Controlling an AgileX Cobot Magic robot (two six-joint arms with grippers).
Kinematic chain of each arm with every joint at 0, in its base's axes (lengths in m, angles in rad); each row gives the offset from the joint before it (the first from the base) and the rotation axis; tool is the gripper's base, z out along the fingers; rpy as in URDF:
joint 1: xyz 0 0 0.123 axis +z
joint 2: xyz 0 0 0 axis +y
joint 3: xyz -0.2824 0 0.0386 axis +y
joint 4: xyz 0.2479 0 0.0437 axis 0.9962 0 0.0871
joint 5: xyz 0 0 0 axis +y
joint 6: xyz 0.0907 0 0.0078 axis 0.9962 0 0.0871
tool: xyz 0 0 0 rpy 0 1.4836 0
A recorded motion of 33 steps. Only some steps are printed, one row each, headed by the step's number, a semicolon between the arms.
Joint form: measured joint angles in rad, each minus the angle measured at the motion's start. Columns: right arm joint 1, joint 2, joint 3, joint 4, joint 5, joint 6; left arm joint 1, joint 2, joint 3, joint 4, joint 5, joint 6.
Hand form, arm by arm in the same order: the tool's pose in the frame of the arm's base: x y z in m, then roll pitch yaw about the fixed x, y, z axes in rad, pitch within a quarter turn. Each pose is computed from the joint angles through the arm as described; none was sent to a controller.
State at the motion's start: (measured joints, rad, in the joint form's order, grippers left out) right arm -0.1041 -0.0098 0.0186 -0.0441 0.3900 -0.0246; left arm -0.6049 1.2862 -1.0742 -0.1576 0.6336 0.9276
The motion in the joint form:
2: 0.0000 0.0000 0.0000 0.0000 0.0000 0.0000; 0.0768 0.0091 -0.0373 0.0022 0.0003 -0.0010
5: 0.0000 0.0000 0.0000 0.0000 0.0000 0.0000; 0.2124 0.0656 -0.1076 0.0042 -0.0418 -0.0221
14: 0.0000 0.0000 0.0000 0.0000 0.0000 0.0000; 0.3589 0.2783 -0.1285 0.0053 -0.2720 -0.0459
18: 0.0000 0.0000 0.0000 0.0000 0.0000 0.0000; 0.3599 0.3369 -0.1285 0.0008 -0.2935 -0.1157
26: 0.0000 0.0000 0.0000 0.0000 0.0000 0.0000; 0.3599 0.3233 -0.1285 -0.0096 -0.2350 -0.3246
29: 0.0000 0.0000 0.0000 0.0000 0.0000 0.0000; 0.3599 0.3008 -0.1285 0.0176 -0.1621 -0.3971
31: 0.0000 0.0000 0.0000 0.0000 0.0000 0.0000; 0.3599 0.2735 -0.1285 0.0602 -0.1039 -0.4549
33: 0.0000 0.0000 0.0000 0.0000 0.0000 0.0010; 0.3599 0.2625 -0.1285 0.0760 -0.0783 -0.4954
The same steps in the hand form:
2: 0.0517 -0.0069 0.1723 -2.9252 1.2519 -3.0358; 0.2375 -0.1482 0.3427 2.4979 0.6001 1.5655
5: 0.0517 -0.0069 0.1723 -2.9252 1.2519 -3.0358; 0.2734 -0.1216 0.3518 2.4490 0.6384 1.6925
14: 0.0517 -0.0069 0.1723 -2.9252 1.2519 -3.0358; 0.3454 -0.0918 0.3049 2.4194 0.6656 1.8697
18: 0.0517 -0.0069 0.1723 -2.9252 1.2519 -3.0358; 0.3565 -0.0940 0.2852 2.5054 0.6913 1.9714
26: 0.0517 -0.0069 0.1723 -2.9252 1.2519 -3.0358; 0.3508 -0.0938 0.2862 2.7236 0.7750 2.2456
29: 0.0517 -0.0069 0.1723 -2.9252 1.2519 -3.0358; 0.3428 -0.0917 0.2893 2.8015 0.7483 2.3293
31: 0.0517 -0.0069 0.1723 -2.9252 1.2519 -3.0358; 0.3350 -0.0884 0.2950 2.8276 0.7205 2.3689
33: 0.0517 -0.0069 0.1723 -2.9281 1.2521 -3.0389; 0.3316 -0.0870 0.2971 2.8536 0.7127 2.4088

